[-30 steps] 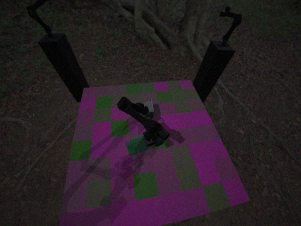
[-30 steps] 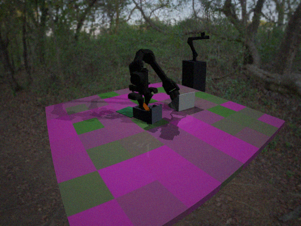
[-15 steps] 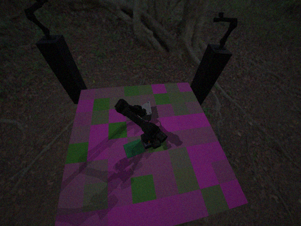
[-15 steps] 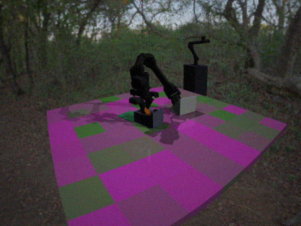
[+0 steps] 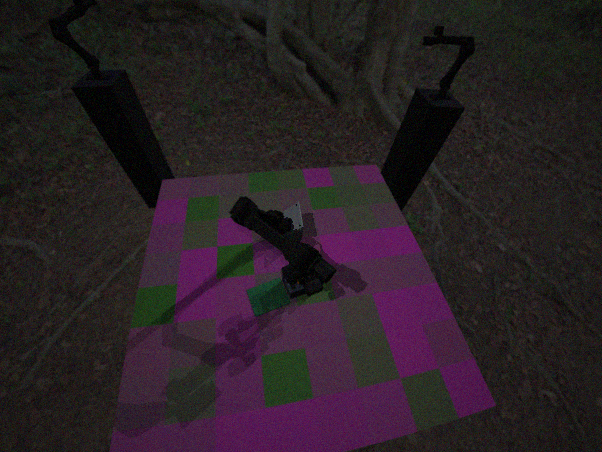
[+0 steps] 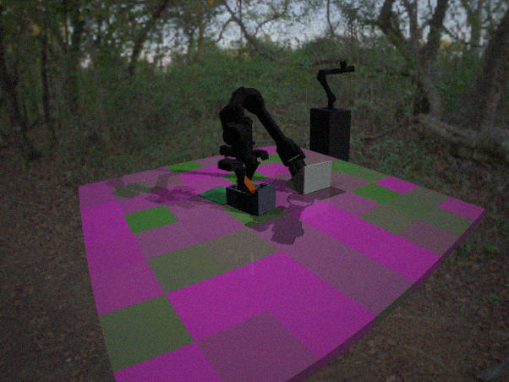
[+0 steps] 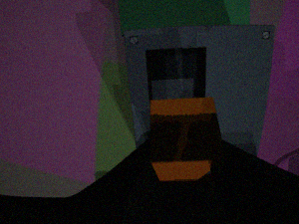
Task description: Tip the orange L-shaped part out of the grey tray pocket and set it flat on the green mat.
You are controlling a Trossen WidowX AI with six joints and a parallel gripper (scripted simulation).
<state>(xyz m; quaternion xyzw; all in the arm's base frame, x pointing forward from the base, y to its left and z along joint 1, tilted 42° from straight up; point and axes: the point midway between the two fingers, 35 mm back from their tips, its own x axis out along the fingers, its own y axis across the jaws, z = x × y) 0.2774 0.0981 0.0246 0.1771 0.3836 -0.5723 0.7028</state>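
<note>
Right now my gripper tip is 14 cm to the left of the green mat, 10 cm above it and 3 cm short of it. Round my gripper tip: orange L-shaped part (3 cm to the left, 3 cm below, 3 cm behind).
</note>
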